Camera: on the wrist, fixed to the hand. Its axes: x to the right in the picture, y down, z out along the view.
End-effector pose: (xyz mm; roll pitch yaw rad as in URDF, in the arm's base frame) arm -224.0 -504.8 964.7 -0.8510 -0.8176 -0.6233
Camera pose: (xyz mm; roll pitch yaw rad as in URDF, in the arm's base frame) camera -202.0 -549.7 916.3 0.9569 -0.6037 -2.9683
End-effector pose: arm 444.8 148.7 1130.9 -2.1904 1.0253 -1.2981
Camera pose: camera 379.5 126.1 1139.5 -2.0472 -0.3854 -0.5182
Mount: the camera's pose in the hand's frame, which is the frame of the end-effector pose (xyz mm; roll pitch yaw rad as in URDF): -5.2 33.5 -60.8 -0.1047 -0.0903 -1.5503
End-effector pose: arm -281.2 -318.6 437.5 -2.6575 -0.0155 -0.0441
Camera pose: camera -289.5 -376.2 475.6 3.0304 -0.3940 1.5110
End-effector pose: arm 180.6 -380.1 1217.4 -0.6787 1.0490 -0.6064
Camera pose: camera 122.9 -354.8 1187.8 -1.2846 -0.3351 -1.4709
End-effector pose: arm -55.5 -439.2 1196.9 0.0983 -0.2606 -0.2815
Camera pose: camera -35.2 -404.1 1140.3 0.1579 0.0025 -1.8305
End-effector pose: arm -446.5 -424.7 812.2 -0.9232 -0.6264 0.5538
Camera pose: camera -403.6 -431.4 757.8 0.8251 -0.7745 -1.7550
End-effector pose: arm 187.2 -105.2 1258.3 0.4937 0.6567 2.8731
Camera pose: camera 197.9 -168.6 1231.6 -0.7952 0.3292 1.0639
